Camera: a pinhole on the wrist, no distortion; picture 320 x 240 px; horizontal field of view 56.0 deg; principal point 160.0 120.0 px. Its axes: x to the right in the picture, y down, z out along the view. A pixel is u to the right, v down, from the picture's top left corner.
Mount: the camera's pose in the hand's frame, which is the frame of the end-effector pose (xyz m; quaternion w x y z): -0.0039 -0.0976 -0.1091 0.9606 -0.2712 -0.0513 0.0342
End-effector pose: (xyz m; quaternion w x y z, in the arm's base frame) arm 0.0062 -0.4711 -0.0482 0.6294 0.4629 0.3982 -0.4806
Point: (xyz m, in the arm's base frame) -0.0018 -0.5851 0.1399
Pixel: 45.0 83.8
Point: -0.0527 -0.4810 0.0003
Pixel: 79.3 69.6
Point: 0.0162 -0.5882 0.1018
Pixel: 84.5 92.9
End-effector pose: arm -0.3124 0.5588 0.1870 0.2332 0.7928 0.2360 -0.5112
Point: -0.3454 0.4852 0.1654
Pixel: 198.6 140.2
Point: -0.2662 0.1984 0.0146
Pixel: 279.5 201.9
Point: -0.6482 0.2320 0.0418
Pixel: 175.8 13.8
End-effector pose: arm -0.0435 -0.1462 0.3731 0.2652 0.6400 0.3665 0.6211
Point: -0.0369 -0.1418 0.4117
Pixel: 257.3 210.5
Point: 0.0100 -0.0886 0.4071
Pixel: 307.9 110.0
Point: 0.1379 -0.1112 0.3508
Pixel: 203.8 34.5
